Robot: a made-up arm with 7 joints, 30 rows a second.
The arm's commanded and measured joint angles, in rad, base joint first. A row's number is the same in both.
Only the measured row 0 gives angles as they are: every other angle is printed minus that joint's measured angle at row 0.
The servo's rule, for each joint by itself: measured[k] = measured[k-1] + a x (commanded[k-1-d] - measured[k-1]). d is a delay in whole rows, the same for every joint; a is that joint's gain. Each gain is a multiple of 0.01, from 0.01 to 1. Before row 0 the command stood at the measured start. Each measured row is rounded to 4 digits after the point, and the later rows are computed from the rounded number. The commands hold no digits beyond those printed.
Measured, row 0:
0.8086, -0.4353, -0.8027, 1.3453, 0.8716, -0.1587, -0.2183
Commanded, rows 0 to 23:
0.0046, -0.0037, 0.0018, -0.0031, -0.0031, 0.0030, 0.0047
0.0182, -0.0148, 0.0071, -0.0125, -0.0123, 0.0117, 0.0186
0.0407, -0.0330, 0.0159, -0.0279, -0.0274, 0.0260, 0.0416
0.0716, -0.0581, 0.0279, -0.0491, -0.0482, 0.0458, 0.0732
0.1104, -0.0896, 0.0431, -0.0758, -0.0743, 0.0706, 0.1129
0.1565, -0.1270, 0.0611, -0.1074, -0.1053, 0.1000, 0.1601
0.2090, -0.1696, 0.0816, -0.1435, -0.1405, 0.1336, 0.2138
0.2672, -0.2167, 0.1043, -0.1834, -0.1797, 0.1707, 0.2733
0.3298, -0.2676, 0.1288, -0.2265, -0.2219, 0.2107, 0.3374
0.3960, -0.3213, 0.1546, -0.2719, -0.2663, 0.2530, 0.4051
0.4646, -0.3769, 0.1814, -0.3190, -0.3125, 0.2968, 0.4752
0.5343, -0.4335, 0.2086, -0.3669, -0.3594, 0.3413, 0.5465
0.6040, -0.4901, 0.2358, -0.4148, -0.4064, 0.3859, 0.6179
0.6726, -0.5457, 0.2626, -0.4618, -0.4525, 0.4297, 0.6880
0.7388, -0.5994, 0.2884, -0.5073, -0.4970, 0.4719, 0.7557
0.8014, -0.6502, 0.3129, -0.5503, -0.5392, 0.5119, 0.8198
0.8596, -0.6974, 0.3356, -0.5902, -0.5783, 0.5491, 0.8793
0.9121, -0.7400, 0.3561, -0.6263, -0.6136, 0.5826, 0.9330
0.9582, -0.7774, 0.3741, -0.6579, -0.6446, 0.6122, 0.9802
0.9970, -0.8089, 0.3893, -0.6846, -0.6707, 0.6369, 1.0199
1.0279, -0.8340, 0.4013, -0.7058, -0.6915, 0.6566, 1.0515
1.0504, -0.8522, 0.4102, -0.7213, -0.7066, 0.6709, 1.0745
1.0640, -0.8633, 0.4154, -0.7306, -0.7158, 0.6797, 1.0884
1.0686, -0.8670, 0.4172, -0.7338, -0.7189, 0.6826, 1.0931
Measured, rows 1 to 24:
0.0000, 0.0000, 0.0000, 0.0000, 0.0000, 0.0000, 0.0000
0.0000, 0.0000, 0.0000, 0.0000, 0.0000, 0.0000, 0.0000
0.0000, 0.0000, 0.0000, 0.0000, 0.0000, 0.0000, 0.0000
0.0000, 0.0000, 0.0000, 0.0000, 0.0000, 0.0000, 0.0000
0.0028, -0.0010, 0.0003, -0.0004, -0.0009, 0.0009, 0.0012
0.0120, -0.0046, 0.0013, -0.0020, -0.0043, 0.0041, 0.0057
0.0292, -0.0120, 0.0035, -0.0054, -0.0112, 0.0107, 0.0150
0.0546, -0.0240, 0.0072, -0.0111, -0.0223, 0.0212, 0.0301
0.0881, -0.0411, 0.0126, -0.0195, -0.0379, 0.0360, 0.0516
0.1291, -0.0634, 0.0199, -0.0309, -0.0581, 0.0552, 0.0798
0.1770, -0.0910, 0.0292, -0.0455, -0.0828, 0.0787, 0.1146
0.2311, -0.1237, 0.0405, -0.0634, -0.1119, 0.1063, 0.1559
0.2903, -0.1611, 0.0537, -0.0846, -0.1449, 0.1376, 0.2031
0.3537, -0.2028, 0.0688, -0.1089, -0.1813, 0.1722, 0.2556
0.4202, -0.2481, 0.0857, -0.1362, -0.2207, 0.2096, 0.3127
0.4887, -0.2963, 0.1041, -0.1662, -0.2623, 0.2491, 0.3735
0.5579, -0.3467, 0.1239, -0.1985, -0.3055, 0.2901, 0.4370
0.6267, -0.3984, 0.1447, -0.2327, -0.3496, 0.3320, 0.5023
0.6940, -0.4507, 0.1663, -0.2684, -0.3938, 0.3740, 0.5682
0.7584, -0.5026, 0.1883, -0.3050, -0.4374, 0.4154, 0.6336
0.8191, -0.5532, 0.2104, -0.3421, -0.4797, 0.4555, 0.6975
0.8749, -0.6018, 0.2323, -0.3790, -0.5199, 0.4936, 0.7587
0.9249, -0.6475, 0.2536, -0.4153, -0.5573, 0.5292, 0.8163
0.9682, -0.6895, 0.2740, -0.4503, -0.5913, 0.5615, 0.8692
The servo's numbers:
d 4
a 0.60 0.26 0.15 0.13 0.30 0.30 0.26

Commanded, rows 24 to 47:
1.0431, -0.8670, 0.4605, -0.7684, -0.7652, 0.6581, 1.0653
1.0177, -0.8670, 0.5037, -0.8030, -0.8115, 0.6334, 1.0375
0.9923, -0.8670, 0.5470, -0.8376, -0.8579, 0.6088, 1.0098
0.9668, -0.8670, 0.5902, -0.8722, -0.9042, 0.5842, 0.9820
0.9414, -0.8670, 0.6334, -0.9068, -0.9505, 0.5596, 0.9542
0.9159, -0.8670, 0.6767, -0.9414, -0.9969, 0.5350, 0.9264
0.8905, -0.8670, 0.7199, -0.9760, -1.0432, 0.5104, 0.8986
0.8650, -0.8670, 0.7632, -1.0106, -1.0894, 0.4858, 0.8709
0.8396, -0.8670, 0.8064, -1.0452, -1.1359, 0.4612, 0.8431
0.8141, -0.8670, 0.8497, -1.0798, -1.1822, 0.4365, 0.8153
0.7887, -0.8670, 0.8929, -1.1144, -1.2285, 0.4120, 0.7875
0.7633, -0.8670, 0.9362, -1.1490, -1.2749, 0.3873, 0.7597
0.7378, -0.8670, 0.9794, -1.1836, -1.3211, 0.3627, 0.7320
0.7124, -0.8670, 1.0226, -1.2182, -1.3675, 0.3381, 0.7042
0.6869, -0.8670, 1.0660, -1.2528, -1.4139, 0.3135, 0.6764
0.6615, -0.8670, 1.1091, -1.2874, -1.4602, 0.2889, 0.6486
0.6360, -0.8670, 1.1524, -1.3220, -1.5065, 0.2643, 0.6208
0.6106, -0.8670, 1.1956, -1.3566, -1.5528, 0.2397, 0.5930
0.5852, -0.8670, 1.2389, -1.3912, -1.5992, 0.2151, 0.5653
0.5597, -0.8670, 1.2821, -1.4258, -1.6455, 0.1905, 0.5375
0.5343, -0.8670, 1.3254, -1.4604, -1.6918, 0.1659, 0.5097
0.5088, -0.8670, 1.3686, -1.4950, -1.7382, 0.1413, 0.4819
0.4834, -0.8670, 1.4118, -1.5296, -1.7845, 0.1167, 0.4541
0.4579, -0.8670, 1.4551, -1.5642, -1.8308, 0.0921, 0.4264
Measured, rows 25 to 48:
1.0040, -0.7271, 0.2931, -0.4835, -0.6214, 0.5900, 0.9166
1.0318, -0.7596, 0.3107, -0.5144, -0.6470, 0.6143, 0.9577
1.0511, -0.7866, 0.3264, -0.5425, -0.6676, 0.6339, 0.9917
1.0616, -0.8075, 0.3400, -0.5674, -0.6830, 0.6485, 1.0181
1.0505, -0.8230, 0.3581, -0.5935, -0.7077, 0.6514, 1.0304
1.0308, -0.8344, 0.3799, -0.6207, -0.7388, 0.6460, 1.0322
1.0077, -0.8429, 0.4050, -0.6489, -0.7745, 0.6348, 1.0264
0.9832, -0.8492, 0.4328, -0.6779, -0.8134, 0.6196, 1.0149
0.9581, -0.8538, 0.4629, -0.7077, -0.8545, 0.6016, 0.9991
0.9328, -0.8572, 0.4950, -0.7381, -0.8972, 0.5816, 0.9802
0.9074, -0.8597, 0.5287, -0.7690, -0.9410, 0.5602, 0.9590
0.8820, -0.8616, 0.5639, -0.8004, -0.9855, 0.5379, 0.9361
0.8566, -0.8630, 0.6003, -0.8322, -1.0306, 0.5149, 0.9119
0.8311, -0.8640, 0.6377, -0.8644, -1.0761, 0.4914, 0.8868
0.8057, -0.8648, 0.6760, -0.8969, -1.1218, 0.4676, 0.8610
0.7803, -0.8654, 0.7150, -0.9297, -1.1677, 0.4435, 0.8347
0.7548, -0.8658, 0.7547, -0.9627, -1.2137, 0.4193, 0.8080
0.7294, -0.8661, 0.7949, -0.9959, -1.2598, 0.3949, 0.7810
0.7039, -0.8663, 0.8356, -1.0293, -1.3060, 0.3705, 0.7538
0.6785, -0.8665, 0.8766, -1.0629, -1.3523, 0.3460, 0.7264
0.6530, -0.8666, 0.9180, -1.0966, -1.3986, 0.3215, 0.6989
0.6276, -0.8667, 0.9596, -1.1304, -1.4449, 0.2970, 0.6714
0.6022, -0.8668, 1.0015, -1.1643, -1.4912, 0.2724, 0.6438
0.5767, -0.8669, 1.0436, -1.1983, -1.5375, 0.2478, 0.6162

